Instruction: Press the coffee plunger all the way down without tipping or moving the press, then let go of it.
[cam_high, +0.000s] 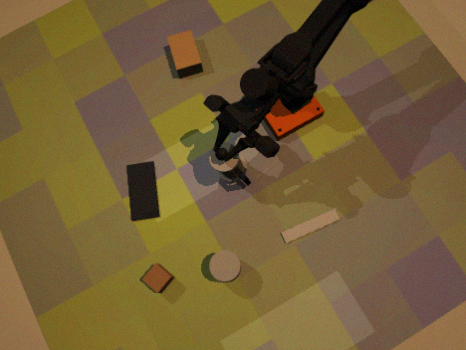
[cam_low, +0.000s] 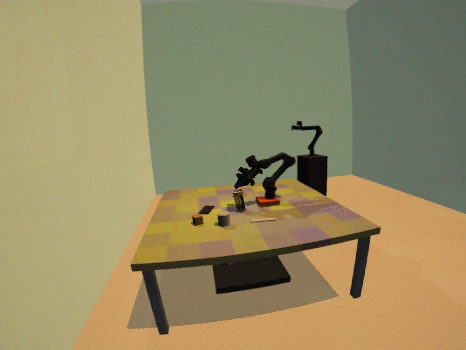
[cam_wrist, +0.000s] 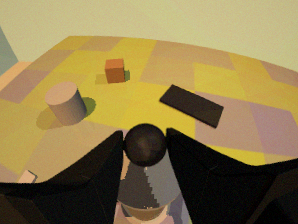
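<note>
Right now the coffee press is 8 cm below my gripper tip, 2 cm behind it and 1 cm to the left of it. Also, from my gripper tip: pale flat bar: 24 cm to the left, 17 cm below, 10 cm behind; black flat slab: 20 cm ahead, 16 cm below, 9 cm to the right.
</note>
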